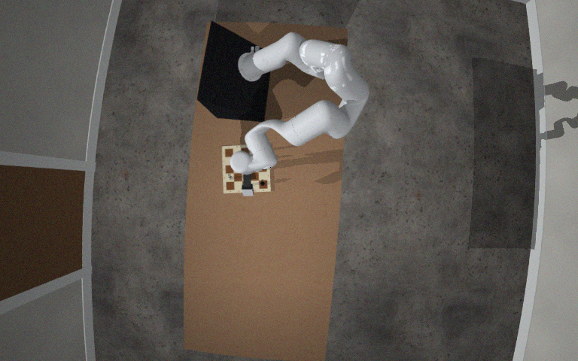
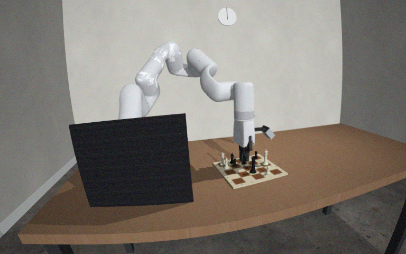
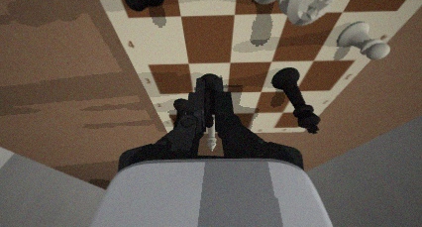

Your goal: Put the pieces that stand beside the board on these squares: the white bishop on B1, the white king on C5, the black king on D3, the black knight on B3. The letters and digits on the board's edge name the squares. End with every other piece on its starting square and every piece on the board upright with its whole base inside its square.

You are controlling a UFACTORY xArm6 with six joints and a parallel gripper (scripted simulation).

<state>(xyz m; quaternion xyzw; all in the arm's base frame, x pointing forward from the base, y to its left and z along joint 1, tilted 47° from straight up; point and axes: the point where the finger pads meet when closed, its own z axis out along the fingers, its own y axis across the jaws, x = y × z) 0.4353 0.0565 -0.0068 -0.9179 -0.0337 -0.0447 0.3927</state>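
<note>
Right now my hand is 4 cm to the left of the chessboard and 4 cm above it. Round my hand: white king (8 cm ahead, 3 cm to the right); then black king (8 cm to the right, 1 cm ahead); then white pawn (11 cm to the right, 5 cm ahead, 2 cm below).
</note>
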